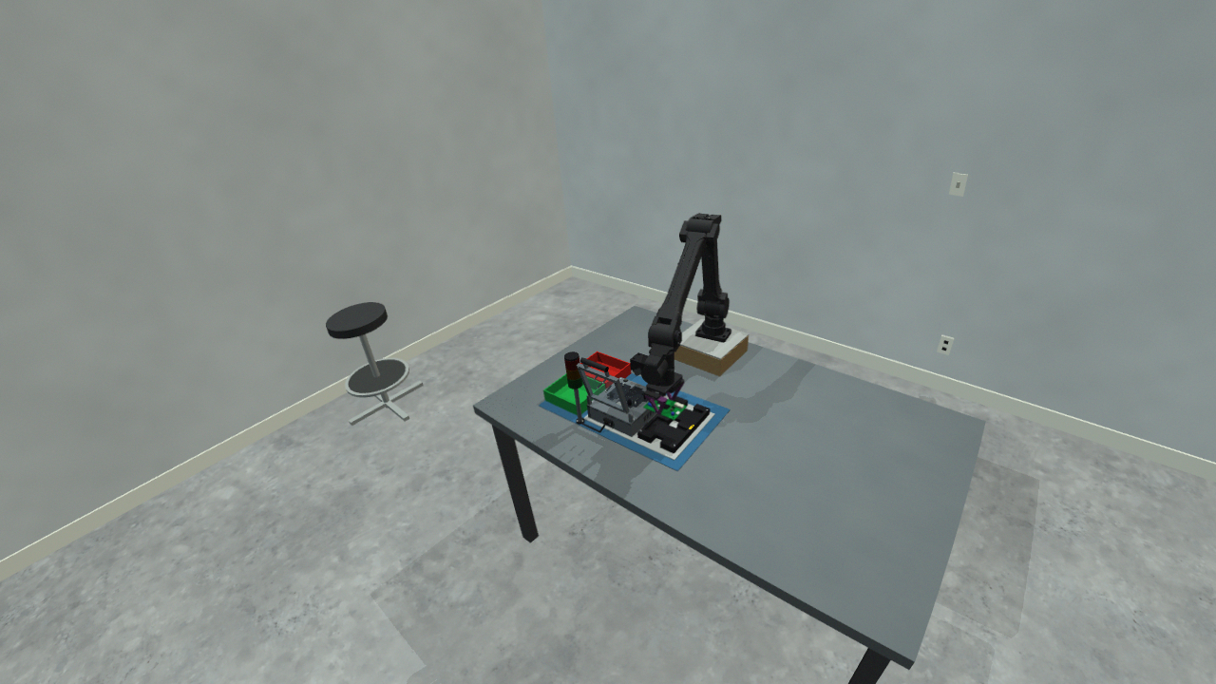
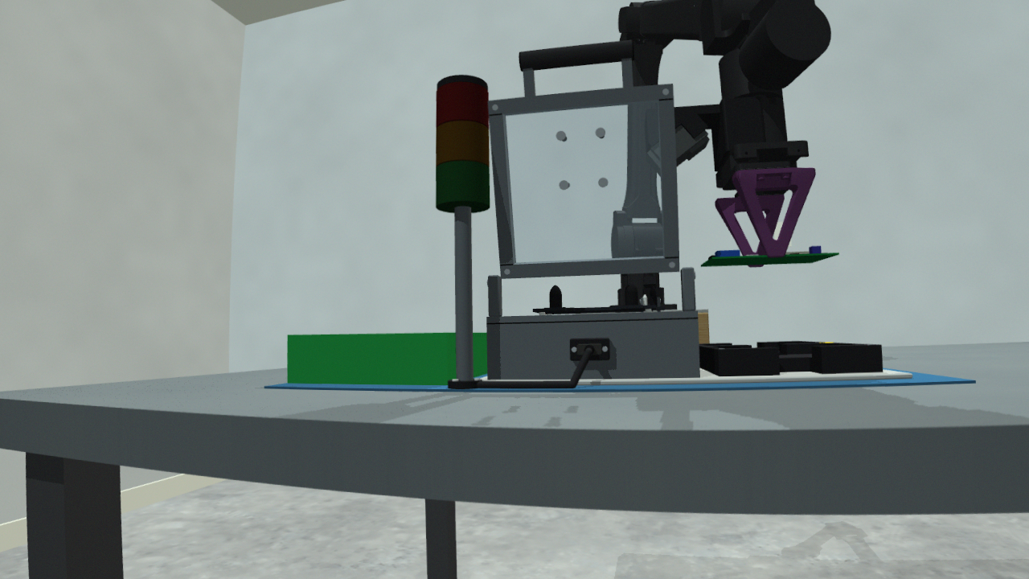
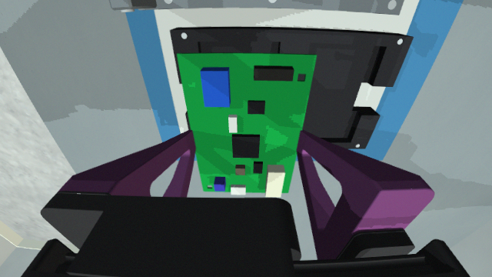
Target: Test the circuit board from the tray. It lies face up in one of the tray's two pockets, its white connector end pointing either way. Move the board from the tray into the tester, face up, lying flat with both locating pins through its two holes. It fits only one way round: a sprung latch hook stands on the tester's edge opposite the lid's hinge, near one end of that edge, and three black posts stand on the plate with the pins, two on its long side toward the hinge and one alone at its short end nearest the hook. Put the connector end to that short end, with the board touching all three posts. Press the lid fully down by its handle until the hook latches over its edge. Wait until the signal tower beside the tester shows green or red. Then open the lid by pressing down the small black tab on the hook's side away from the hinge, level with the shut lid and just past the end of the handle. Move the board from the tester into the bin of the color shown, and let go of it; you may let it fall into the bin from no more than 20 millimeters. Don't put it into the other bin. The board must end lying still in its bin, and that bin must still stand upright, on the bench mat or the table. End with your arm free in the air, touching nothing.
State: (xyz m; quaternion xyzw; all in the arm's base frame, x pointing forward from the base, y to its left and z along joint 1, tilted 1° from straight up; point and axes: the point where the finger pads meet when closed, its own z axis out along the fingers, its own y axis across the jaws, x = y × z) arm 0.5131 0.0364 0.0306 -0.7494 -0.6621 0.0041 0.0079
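The black tester plate is 50 mm behind my hand, 150 mm to the right of it and 40 mm below it. From my hand the other things lie so: green circuit board (right at my hand); black latch hook (110 mm behind, 90 mm to the right, 20 mm below); clear lid (70 mm ahead, 170 mm to the right, 70 mm above).
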